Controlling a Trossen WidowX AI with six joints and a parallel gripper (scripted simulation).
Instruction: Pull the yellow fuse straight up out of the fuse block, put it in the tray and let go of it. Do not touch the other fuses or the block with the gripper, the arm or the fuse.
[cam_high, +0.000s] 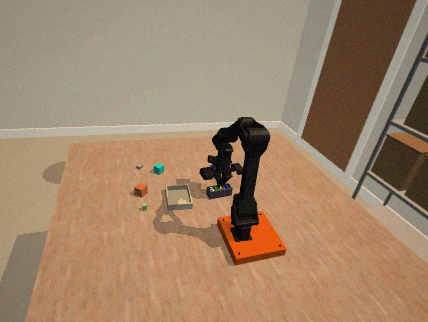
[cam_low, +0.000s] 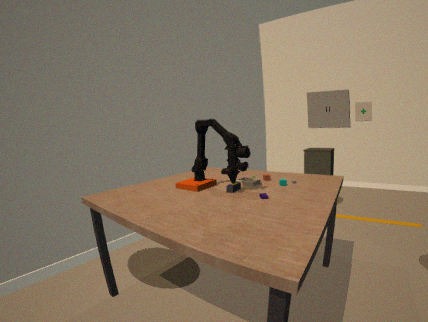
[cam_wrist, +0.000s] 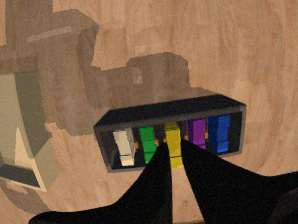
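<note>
The grey tray is 18 cm to the left of my gripper tip, 4 cm below it and 1 cm behind it. From my gripper tip the other things lie so: teal cube: 25 cm to the left, 21 cm ahead, 2 cm below; purple block: 22 cm ahead, 4 cm to the right, 4 cm below; yellow fuse: 1 cm below.
</note>
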